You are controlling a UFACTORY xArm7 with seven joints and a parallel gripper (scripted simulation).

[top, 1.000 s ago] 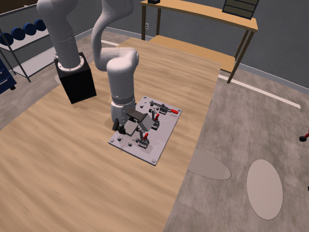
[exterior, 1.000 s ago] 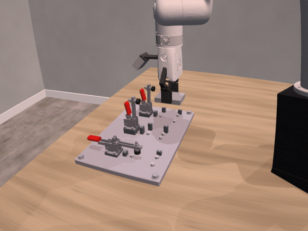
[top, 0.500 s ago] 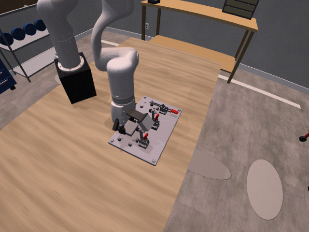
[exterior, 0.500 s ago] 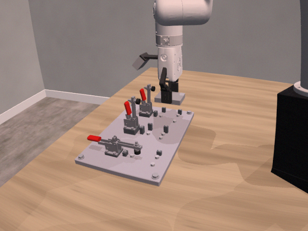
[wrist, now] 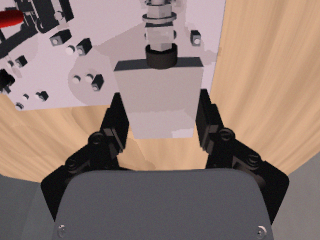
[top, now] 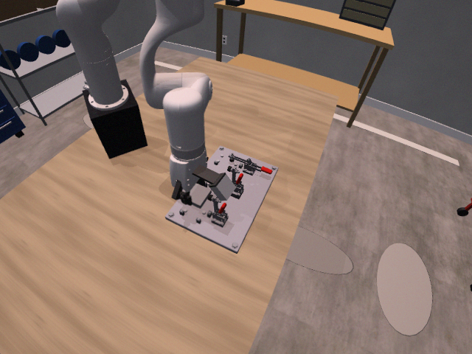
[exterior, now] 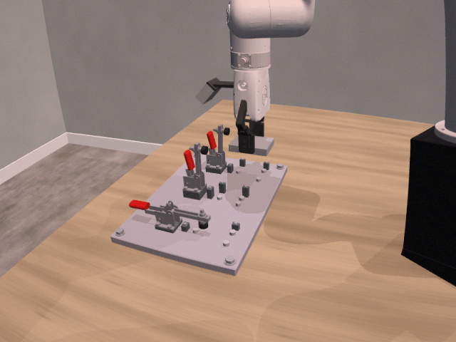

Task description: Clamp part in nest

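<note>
Right now my hand is 100 mm to the right of the grey fixture plate, 90 mm above it and 70 mm short of it. Round my hand: grey part: 10 mm below; clamp: 100 mm ahead, 90 mm to the left, 40 mm below.
</note>
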